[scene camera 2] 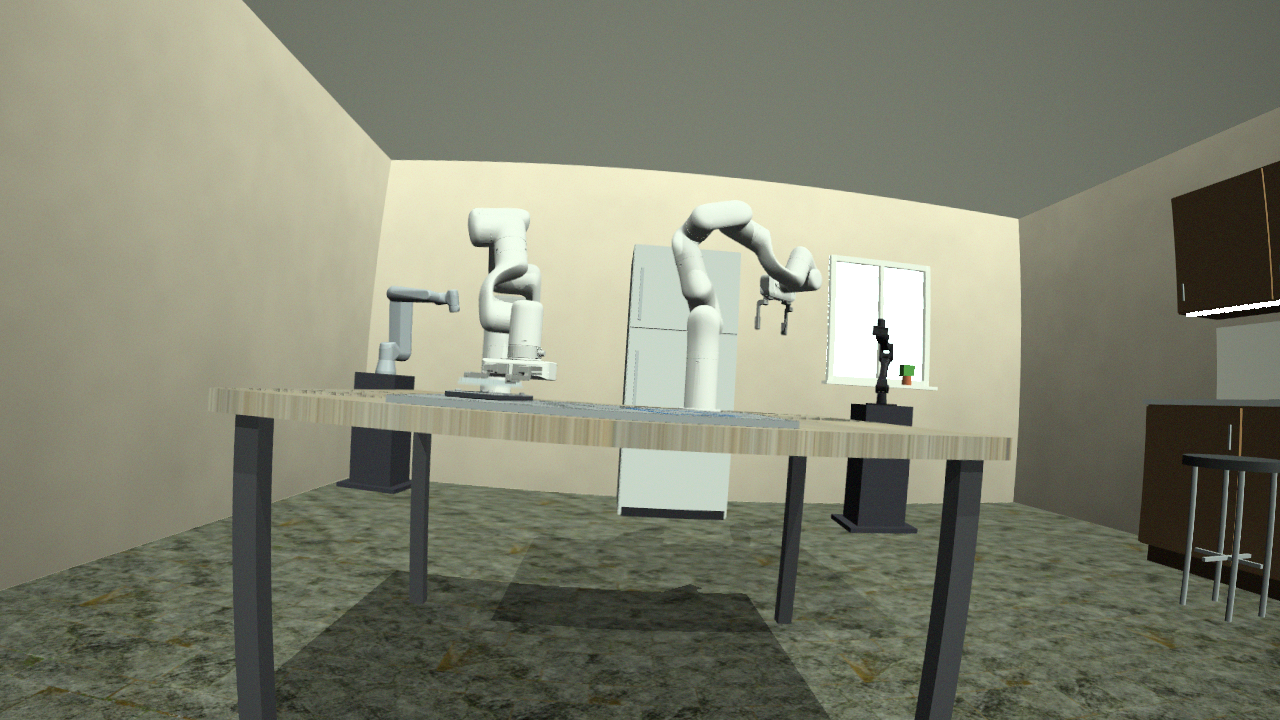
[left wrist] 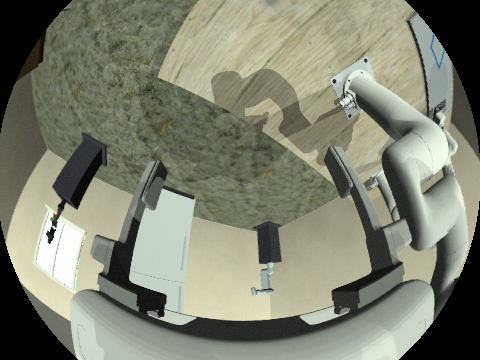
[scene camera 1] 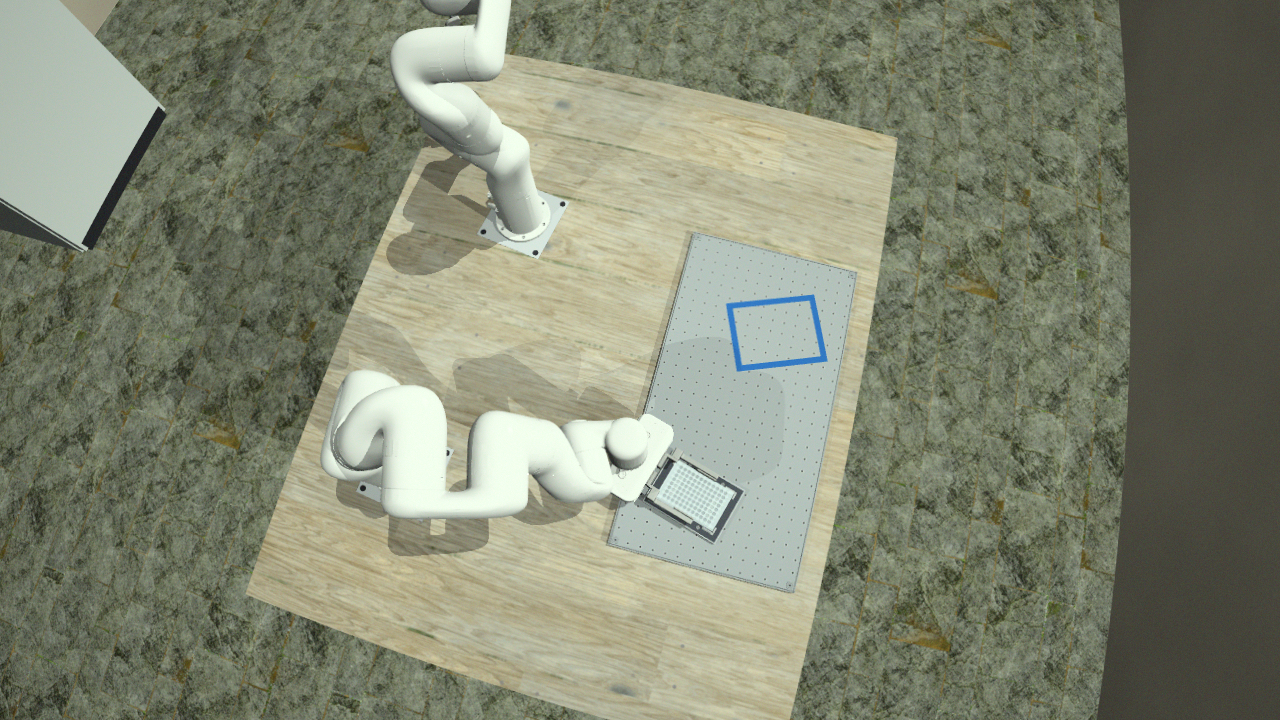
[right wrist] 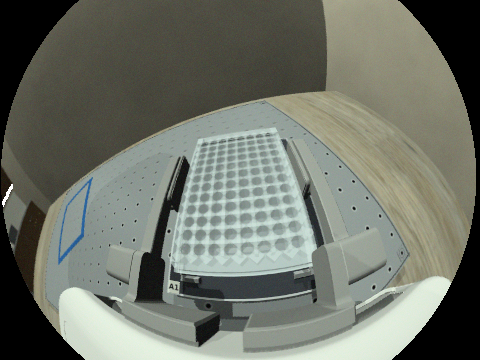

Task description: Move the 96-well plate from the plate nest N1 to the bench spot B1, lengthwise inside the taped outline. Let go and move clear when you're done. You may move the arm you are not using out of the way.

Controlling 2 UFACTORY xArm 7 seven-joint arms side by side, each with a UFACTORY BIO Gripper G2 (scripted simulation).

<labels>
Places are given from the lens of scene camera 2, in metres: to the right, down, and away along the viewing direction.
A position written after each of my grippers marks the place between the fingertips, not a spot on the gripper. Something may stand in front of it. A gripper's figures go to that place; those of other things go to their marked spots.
my left gripper [scene camera 2: 770, 332]: 0.45, -0.10, 1.97
my right gripper [scene camera 2: 486, 377]: -0.31, 0.04, 1.16
</labels>
